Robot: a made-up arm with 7 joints.
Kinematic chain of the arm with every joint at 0, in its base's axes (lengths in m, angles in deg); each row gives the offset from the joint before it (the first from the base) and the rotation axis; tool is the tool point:
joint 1: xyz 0 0.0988 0 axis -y
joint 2: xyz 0 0.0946 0 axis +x
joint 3: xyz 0 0 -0.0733 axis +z
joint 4: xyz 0 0 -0.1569 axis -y
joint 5: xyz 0 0 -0.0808 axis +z
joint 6: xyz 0 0 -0.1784 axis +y
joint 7: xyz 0 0 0 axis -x
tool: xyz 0 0 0
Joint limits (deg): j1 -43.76..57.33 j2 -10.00..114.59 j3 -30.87..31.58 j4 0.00..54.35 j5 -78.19..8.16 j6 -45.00..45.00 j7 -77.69..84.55
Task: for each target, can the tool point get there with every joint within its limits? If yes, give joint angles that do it. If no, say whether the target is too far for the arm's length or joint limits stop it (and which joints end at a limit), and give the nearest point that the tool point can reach.
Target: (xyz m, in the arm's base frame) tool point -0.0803 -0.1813 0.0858
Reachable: no: joint limits stop it (at a limit: joint 1, joint 2, joint 3, joint 4) | nearest point -0.1161 0.0208 -0.3827 | short by 0.511 m
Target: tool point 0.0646 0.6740 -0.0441
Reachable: yes | joints 16.43 84.69 -17.69 11.57 -63.81 -25.48 9.23
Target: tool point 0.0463 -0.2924 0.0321
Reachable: no: joint limits stop it (at a limit: joint 1, joint 2, joint 3, joint 4) | nearest point 0.3979 0.0208 -0.0404 | short by 0.476 m
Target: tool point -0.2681 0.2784 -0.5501
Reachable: no: too far | nearest point -0.2124 0.2607 -0.4357 | short by 0.128 m
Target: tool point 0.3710 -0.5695 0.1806
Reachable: no: too far | nearest point 0.3979 0.0208 -0.0404 | short by 0.631 m
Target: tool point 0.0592 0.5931 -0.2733
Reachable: yes | joints 4.18 53.76 18.35 9.15 -28.67 -24.69 -11.73
